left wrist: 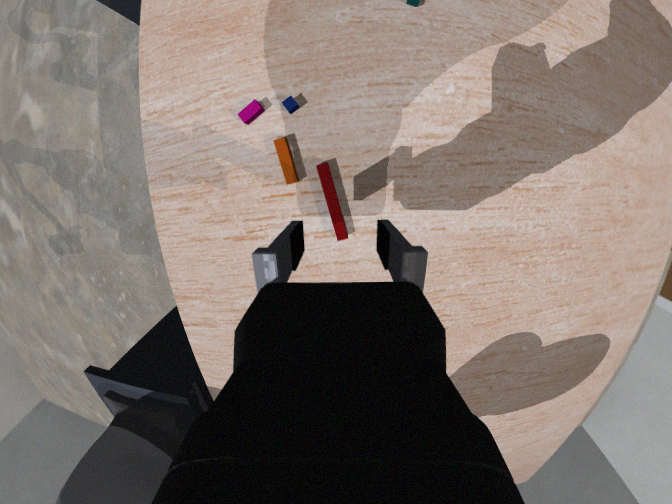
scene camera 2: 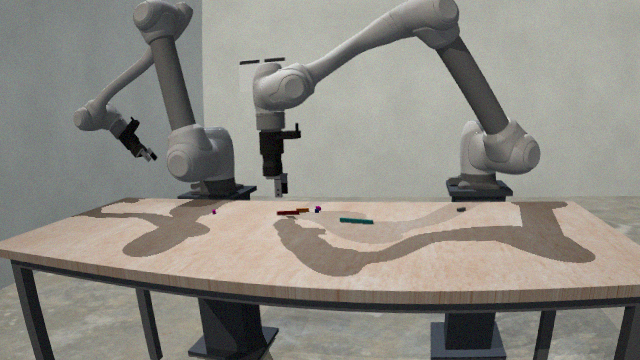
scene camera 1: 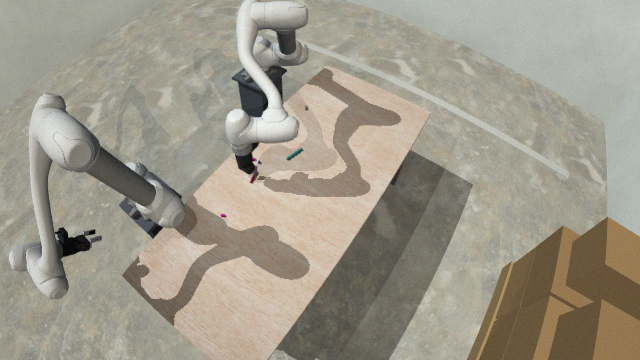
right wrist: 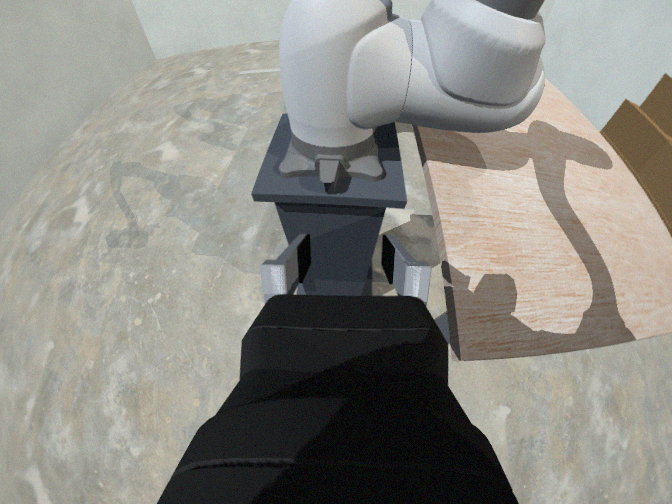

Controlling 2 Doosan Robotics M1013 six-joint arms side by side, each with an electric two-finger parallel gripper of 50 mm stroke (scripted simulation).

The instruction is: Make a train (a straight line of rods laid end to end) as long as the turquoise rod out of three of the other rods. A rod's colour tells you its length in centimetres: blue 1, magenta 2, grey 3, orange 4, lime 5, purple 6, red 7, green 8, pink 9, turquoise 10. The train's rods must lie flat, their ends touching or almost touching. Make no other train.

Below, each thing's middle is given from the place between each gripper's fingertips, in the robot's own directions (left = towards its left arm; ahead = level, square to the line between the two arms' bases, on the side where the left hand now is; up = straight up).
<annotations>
Now: left hand (scene camera 2: 281, 195) 20 mm to the right of the red rod (left wrist: 325, 176) and 70 mm above it.
The red rod lies 44 cm ahead of my right hand, 70 cm to the left of it and 15 cm below it.
</annotations>
